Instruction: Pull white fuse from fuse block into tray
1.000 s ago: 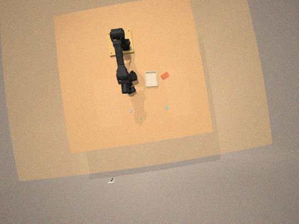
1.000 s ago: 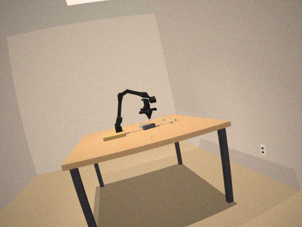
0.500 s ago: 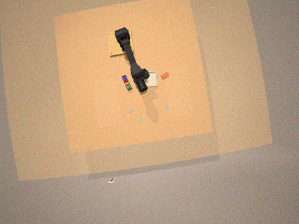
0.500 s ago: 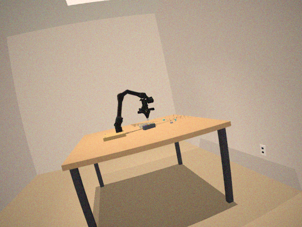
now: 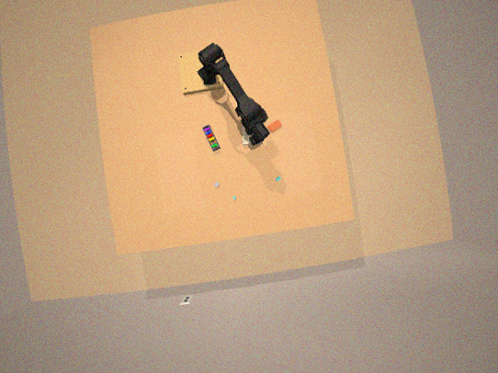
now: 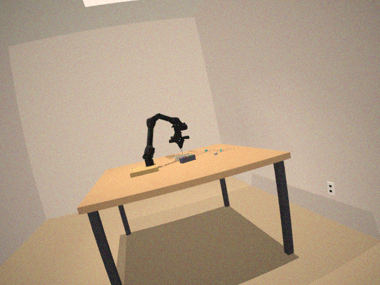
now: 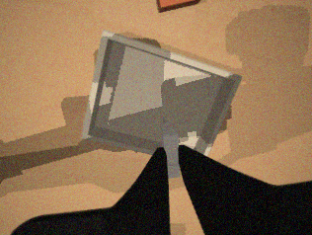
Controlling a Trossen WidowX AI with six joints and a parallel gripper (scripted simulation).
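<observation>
The white fuse lies 10 mm below my gripper tip. The rest, counted from my gripper tip: orange block (30 mm behind, 130 mm to the left, 90 mm below); then green fuse (60 mm ahead, 180 mm to the right, 70 mm below); then white tray (10 mm to the left, 90 mm below).
</observation>
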